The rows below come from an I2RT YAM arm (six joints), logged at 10 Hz.
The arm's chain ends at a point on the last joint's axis. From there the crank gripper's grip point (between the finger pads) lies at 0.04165 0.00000 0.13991 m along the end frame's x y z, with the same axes.
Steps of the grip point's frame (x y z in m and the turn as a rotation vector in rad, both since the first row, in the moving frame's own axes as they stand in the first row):
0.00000, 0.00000, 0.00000, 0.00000, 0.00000, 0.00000
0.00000, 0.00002, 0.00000, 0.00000, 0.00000, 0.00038
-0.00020, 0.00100, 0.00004, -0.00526, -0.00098, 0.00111
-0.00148, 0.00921, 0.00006, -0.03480, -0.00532, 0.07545
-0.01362, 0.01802, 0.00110, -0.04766, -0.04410, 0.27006
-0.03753, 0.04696, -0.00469, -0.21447, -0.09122, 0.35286
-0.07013, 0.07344, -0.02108, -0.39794, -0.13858, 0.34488
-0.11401, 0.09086, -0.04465, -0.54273, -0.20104, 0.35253
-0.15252, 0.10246, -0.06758, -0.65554, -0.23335, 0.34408
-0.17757, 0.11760, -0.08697, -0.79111, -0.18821, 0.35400
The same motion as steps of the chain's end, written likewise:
0.00000, 0.00000, 0.00000, 0.00000, 0.00000, 0.00000
0.00000, 0.00000, 0.00000, 0.00000, 0.00000, 0.00038
-0.00006, 0.00022, 0.00000, -0.00526, -0.00098, 0.00111
-0.00043, 0.00123, -0.00002, -0.03480, -0.00532, 0.07545
-0.00509, 0.00112, -0.00015, -0.04766, -0.04410, 0.27006
-0.01720, 0.00539, -0.00308, -0.21447, -0.09122, 0.35286
-0.03951, 0.00895, -0.01167, -0.39794, -0.13858, 0.34488
-0.07181, 0.00961, -0.02601, -0.54273, -0.20104, 0.35253
-0.10463, 0.00906, -0.03968, -0.65554, -0.23335, 0.34408
-0.13308, 0.00944, -0.04506, -0.79111, -0.18821, 0.35400

